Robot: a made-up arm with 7 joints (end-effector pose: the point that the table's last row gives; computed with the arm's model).
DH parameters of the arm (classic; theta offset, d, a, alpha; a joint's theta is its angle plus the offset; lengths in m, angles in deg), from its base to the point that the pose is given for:
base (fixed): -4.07 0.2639 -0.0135 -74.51
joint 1: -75.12 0.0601 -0.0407 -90
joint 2: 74 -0.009 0.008 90
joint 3: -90 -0.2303 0.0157 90
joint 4: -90 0.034 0.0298 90
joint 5: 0 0.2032 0.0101 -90
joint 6: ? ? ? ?
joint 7: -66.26 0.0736 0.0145 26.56
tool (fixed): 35.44 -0.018 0 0
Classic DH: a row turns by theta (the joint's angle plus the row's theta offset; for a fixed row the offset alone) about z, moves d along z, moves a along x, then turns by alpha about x.
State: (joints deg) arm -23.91 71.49 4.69 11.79 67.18 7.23 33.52
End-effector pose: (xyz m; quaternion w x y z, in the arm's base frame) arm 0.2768 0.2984 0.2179 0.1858 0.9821 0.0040 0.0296
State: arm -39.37 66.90 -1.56 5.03 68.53 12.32 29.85
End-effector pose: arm 0.3122 0.2330 0.2653 0.2141 0.9661 -0.0782 0.1212
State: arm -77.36 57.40 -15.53 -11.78 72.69 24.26 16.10
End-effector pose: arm 0.2829 0.0720 0.4236 0.2536 0.8680 -0.2817 0.3207
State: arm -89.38 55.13 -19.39 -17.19 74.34 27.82 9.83
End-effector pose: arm 0.2375 0.0317 0.4656 0.2568 0.8255 -0.3403 0.3698
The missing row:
joint 6: -90 0.04 0.0464 90
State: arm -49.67 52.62 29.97 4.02 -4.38 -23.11 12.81
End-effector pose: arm 0.1941 0.2976 0.3422 0.6126 0.5405 -0.5681 0.0989
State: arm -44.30 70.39 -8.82 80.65 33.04 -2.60 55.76
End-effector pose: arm 0.2229 0.4990 0.1652 0.4293 0.8394 0.2663 0.2004
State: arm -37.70 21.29 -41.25 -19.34 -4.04 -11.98 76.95
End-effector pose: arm 0.2453 -0.0050 0.1867 0.8677 0.1067 -0.4855 -0.0081
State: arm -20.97 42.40 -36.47 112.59 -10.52 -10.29 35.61
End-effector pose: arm 0.0279 0.4706 -0.0357 0.5329 0.5770 0.6186 -0.0191
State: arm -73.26 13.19 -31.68 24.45 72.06 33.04 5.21
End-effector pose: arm 0.4221 -0.0846 0.2348 0.4831 0.8598 -0.1314 -0.1005
